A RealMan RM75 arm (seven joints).
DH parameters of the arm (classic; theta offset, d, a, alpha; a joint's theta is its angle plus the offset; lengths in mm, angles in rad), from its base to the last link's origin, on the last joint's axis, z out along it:
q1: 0 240.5 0 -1.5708
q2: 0 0 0 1.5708
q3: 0 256 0 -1.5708
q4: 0 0 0 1.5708
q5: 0 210 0 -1.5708
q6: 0 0 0 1.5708
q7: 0 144 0 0
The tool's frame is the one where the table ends.
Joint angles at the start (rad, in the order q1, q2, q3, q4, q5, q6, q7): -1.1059 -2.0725 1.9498 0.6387 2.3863 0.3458 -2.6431
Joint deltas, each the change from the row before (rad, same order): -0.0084 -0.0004 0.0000 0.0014 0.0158 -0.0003 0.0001; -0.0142 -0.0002 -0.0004 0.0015 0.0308 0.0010 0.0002; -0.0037 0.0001 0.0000 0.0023 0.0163 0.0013 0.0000; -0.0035 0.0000 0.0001 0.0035 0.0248 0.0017 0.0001; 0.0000 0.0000 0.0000 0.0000 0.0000 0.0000 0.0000
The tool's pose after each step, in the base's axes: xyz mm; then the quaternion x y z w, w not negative. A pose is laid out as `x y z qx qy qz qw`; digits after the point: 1 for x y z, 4 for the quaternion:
-56.8 462.1 -110.7 -0.9310 -0.0479 0.0085 0.3617
-50.6 463.6 -109.9 -0.9303 -0.0285 0.0134 0.3655
-48.7 464.1 -109.5 -0.9298 -0.0197 0.0164 0.3672
-46.7 464.7 -108.9 -0.9288 -0.0072 0.0213 0.3698
-46.7 464.7 -108.9 -0.9288 -0.0072 0.0213 0.3698

